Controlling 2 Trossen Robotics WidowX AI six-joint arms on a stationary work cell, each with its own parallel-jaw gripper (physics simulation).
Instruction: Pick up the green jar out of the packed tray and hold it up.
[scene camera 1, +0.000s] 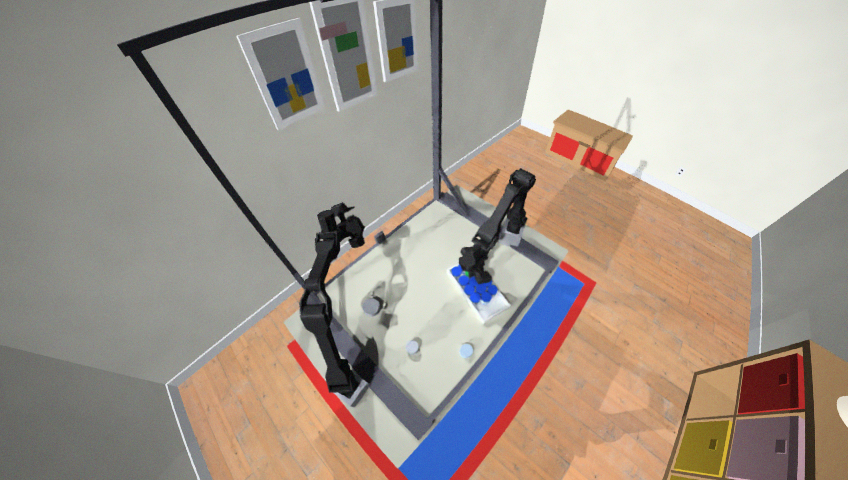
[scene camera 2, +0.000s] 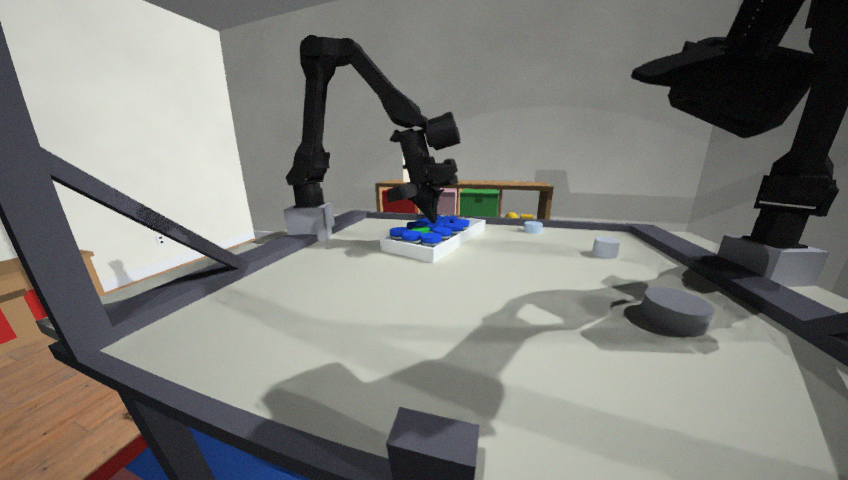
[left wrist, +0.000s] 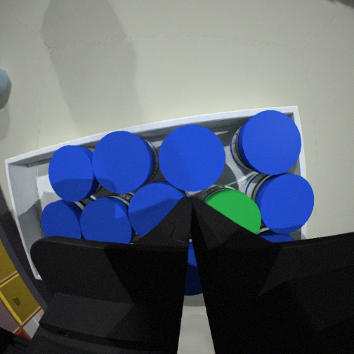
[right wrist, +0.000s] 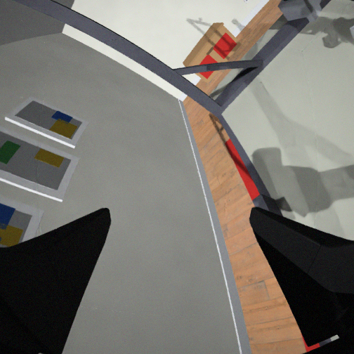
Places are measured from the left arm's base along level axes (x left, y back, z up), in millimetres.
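Pixels of known places: left gripper, fingertip midpoint: (scene camera 1: 469, 276) (scene camera 2: 433, 222); right gripper, fingertip midpoint: (scene camera 1: 359, 216); left arm's base, link origin: (scene camera 1: 513, 228) (scene camera 2: 309, 205); right arm's base, link origin: (scene camera 1: 348, 386) (scene camera 2: 773, 242).
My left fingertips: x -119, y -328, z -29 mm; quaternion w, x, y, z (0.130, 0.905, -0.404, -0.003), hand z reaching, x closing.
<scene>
Ahead of a thing's pixels: the offset from my left fingertips to its top centre. "pt": to the spot under its first point.
The green jar {dx -8, dy +32, dz -12 mm} (scene camera 2: 421, 230) (left wrist: 235, 210) stands in the white tray {pt dx -78, dy +58, dz -46 mm} (scene camera 2: 410, 252) (left wrist: 11, 187) among several blue-lidded jars {dx -68, dy +13, dz -12 mm} (scene camera 2: 431, 238) (left wrist: 122, 161). In scene camera 1 a sliver of the green lid {pt dx -17, dy +19, dz -12 mm} (scene camera 1: 467, 273) shows beside the left arm. My left gripper (scene camera 2: 435, 220) (left wrist: 188, 203) is shut and empty, its tips at the jar lids, in the left wrist view just left of the green lid and overlapping its edge. The fingers hide part of the nearer jars. My right gripper (right wrist: 181, 215) is open and empty, high above the table, away from the tray.
A large grey cylinder {dx -347, dy -287, dz -28 mm} (scene camera 1: 372, 305) (scene camera 2: 676, 311) stands on the table by the right arm. A smaller grey cylinder {dx -109, dy -372, dz -23 mm} (scene camera 1: 412, 346) (scene camera 2: 605, 246) and a light blue one {dx +92, dy -300, dz -34 mm} (scene camera 1: 466, 350) (scene camera 2: 533, 227) stand apart from the tray. A dark frame (scene camera 1: 436, 118) (scene camera 2: 29, 178) borders the table.
</scene>
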